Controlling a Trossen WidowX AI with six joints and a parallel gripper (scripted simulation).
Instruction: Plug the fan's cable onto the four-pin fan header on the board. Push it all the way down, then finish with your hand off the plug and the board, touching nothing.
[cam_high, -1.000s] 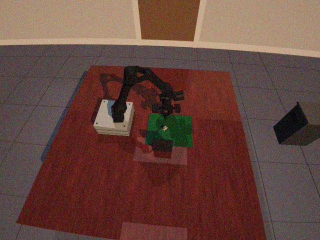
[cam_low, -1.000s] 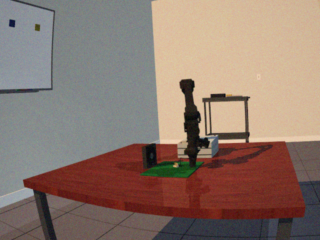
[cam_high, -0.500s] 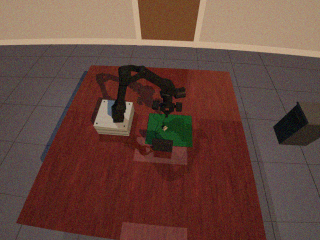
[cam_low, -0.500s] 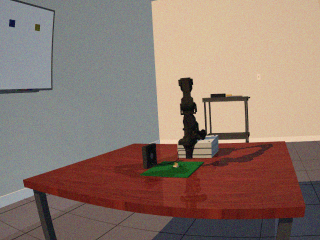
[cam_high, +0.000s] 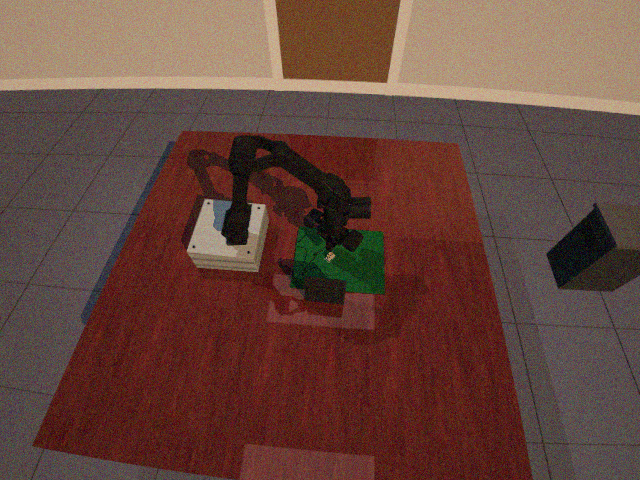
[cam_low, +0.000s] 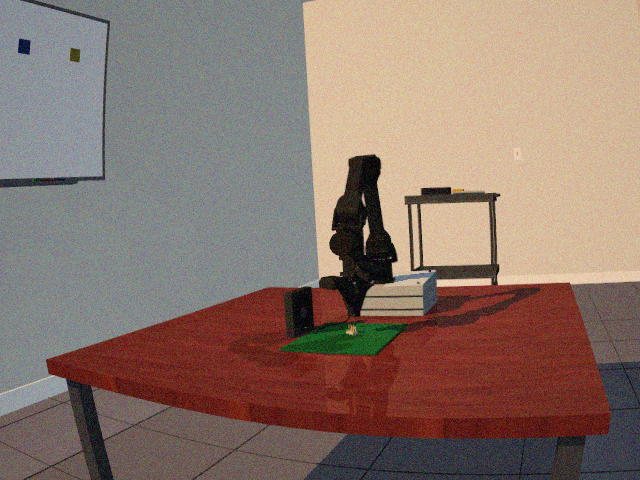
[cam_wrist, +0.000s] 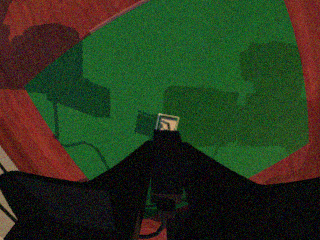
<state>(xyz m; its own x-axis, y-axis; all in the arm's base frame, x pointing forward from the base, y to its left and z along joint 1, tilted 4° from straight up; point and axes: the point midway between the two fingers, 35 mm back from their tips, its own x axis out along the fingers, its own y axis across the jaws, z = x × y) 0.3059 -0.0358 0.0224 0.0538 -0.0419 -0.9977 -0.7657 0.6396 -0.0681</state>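
My gripper tip is now 1 cm past the fan header, 1 cm to the left of it and 6 cm above it. Round my gripper tip: green board 2 cm ahead, 2 cm to the right, 8 cm below; dark plug 1 cm to the right, 1 cm above; black fan 4 cm behind, 15 cm to the right, 1 cm below.
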